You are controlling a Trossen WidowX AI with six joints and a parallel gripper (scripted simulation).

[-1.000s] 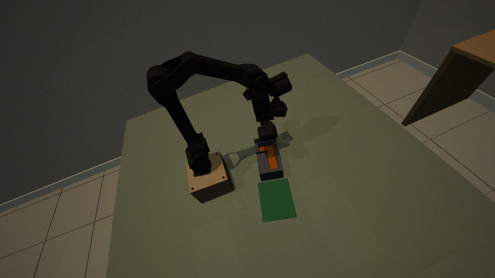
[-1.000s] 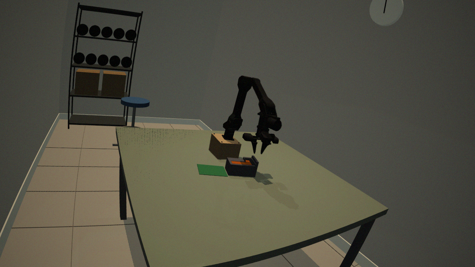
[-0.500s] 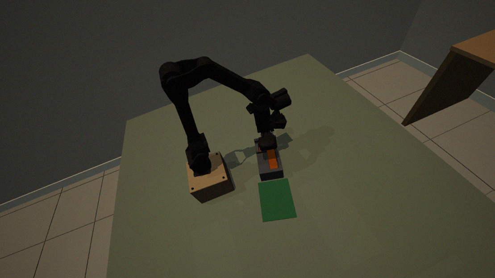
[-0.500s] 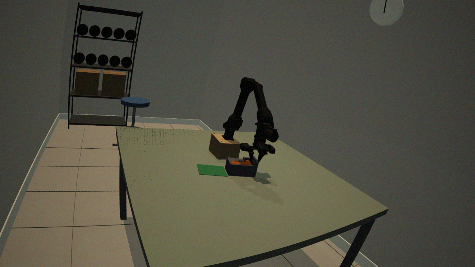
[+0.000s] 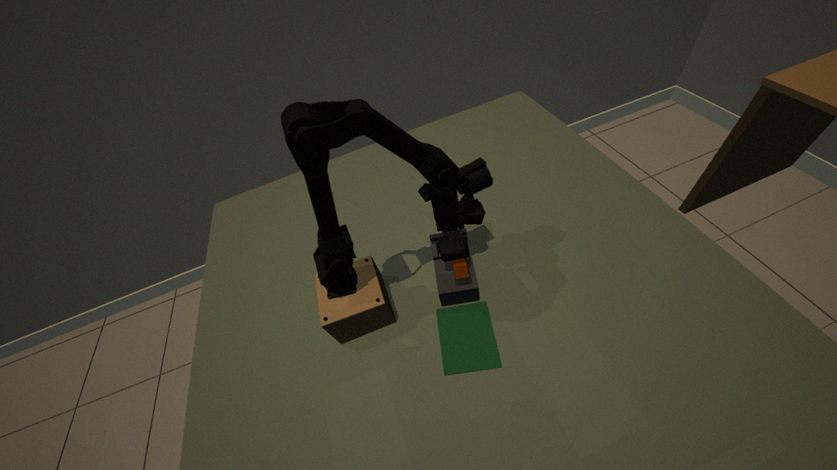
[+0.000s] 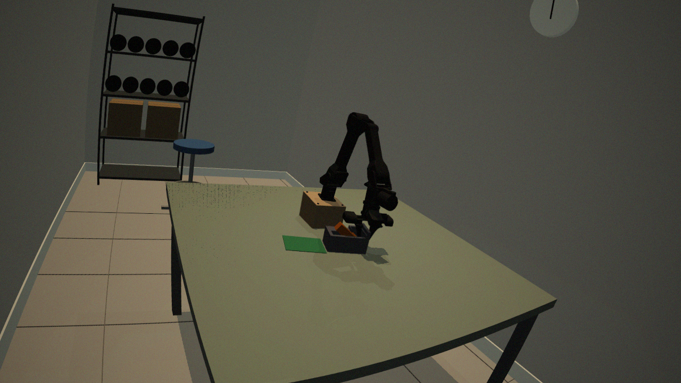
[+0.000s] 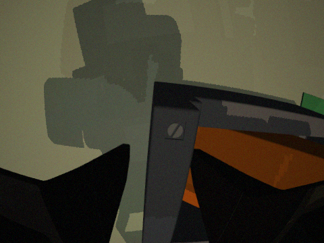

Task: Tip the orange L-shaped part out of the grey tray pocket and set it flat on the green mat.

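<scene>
Now: the orange L-shaped part 6 cm to the right of my gripper tip, 1 cm behind it and 1 cm above it. Round my gripper tip: green mat (22 cm to the right, 6 cm below, 3 cm behind).
</scene>
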